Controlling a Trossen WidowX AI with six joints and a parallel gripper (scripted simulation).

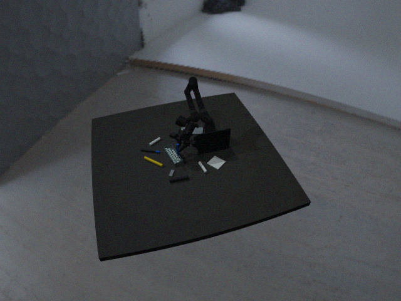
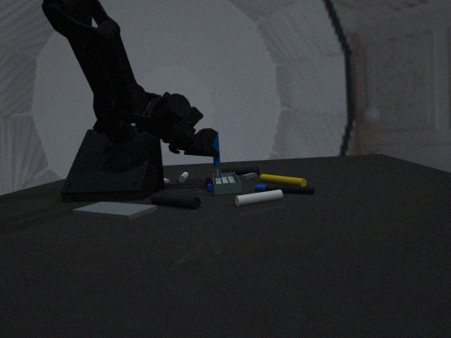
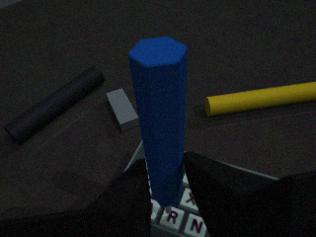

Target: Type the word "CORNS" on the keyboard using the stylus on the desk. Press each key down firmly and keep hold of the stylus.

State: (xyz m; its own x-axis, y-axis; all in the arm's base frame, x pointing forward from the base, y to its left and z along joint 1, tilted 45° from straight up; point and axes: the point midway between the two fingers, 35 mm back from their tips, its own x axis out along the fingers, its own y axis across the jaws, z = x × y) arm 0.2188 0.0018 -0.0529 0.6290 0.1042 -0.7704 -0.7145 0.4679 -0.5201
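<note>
Right now my gripper tip is 17 cm short of the yellow rod, 7 cm above it and 2 cm to the left of it. The rest, counted from my gripper tip: small grey block: 11 cm to the left, 8 cm below, 7 cm ahead; then blue stylus: 2 cm below; then grey flat plate: 27 cm to the right, 15 cm behind, 8 cm below.
</note>
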